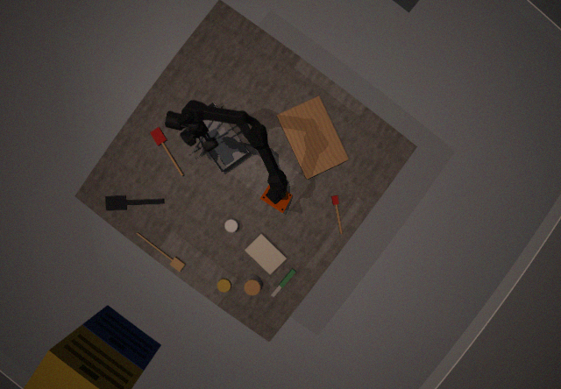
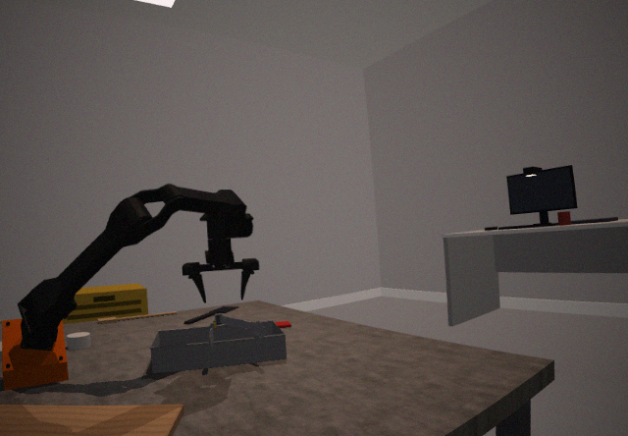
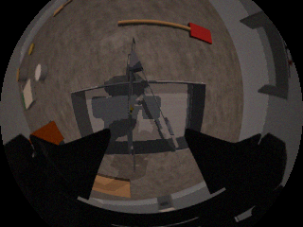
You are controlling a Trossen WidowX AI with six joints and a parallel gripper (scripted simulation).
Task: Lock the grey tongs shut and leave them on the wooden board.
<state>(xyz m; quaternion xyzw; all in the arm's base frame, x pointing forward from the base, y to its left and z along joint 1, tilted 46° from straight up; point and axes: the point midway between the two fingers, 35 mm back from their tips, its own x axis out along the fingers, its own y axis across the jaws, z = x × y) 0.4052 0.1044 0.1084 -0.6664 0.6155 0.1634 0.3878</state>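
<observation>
Now: the grey roasting tin 2 cm behind my gripper tip, 2 cm to the right of it and 10 cm below it. Also, from my gripper tip: white puck (37 cm behind, 26 cm to the left, 11 cm below); then red spatula (15 cm ahead, 21 cm to the left, 13 cm below); then wooden board (37 cm behind, 34 cm to the right, 12 cm below).
</observation>
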